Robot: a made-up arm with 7 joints.
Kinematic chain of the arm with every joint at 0, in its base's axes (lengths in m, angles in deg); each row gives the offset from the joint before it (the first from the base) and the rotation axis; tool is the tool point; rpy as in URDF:
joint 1: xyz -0.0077 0.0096 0.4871 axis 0 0.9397 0.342
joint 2: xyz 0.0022 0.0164 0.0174 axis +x
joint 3: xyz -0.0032 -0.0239 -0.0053 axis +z
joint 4: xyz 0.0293 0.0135 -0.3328 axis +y
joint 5: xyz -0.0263 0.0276 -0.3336 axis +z
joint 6: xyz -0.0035 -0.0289 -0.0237 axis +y
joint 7: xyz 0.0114 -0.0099 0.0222 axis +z
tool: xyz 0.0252 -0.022 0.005 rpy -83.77 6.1 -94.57
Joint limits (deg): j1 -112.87..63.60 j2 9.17..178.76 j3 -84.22..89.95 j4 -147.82..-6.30 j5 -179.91..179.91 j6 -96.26..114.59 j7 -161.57..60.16
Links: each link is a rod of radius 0.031 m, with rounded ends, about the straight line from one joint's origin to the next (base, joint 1, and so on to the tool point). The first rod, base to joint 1, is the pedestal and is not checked.
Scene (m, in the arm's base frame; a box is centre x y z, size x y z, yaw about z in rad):
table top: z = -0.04
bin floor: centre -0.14 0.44 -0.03 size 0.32 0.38 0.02 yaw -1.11
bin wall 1: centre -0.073 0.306 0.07 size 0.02 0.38 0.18 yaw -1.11
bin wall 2: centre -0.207 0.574 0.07 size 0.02 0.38 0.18 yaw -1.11
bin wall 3: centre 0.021 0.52 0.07 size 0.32 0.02 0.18 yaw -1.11
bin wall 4: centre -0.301 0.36 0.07 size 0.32 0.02 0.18 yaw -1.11
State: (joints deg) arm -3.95 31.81 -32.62 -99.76 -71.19 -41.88 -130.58
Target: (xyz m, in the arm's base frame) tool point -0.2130 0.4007 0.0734
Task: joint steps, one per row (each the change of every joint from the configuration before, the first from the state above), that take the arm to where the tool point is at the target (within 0.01 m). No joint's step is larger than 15 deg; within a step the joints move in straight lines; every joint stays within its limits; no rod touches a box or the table.
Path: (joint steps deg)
1: 13.51 12.24 -8.48 -9.61 6.11 0.77 -1.46
2: 13.51 12.25 -8.48 -9.61 6.10 0.77 -1.46
3: 13.51 12.24 -8.49 -9.62 6.11 0.77 -1.46
4: 13.51 12.24 -8.48 -9.61 6.11 0.77 -1.46
5: 13.51 12.25 -8.48 -9.61 6.11 0.77 -1.46
6: 0.00 6.47 2.60 10.84 -7.72 4.48 2.43
7: 0.00 6.48 2.61 10.84 -7.72 4.48 2.42
8: 0.00 6.48 2.60 10.84 -7.71 4.48 2.43
9: -1.97 -11.57 7.19 8.73 -1.15 -2.64 0.44
10: -1.97 -11.57 7.18 8.73 -1.14 -2.63 0.44
11: -1.97 -11.57 7.19 8.73 -1.14 -2.64 0.45
12: -1.97 -11.57 7.18 8.73 -1.15 -2.64 0.44

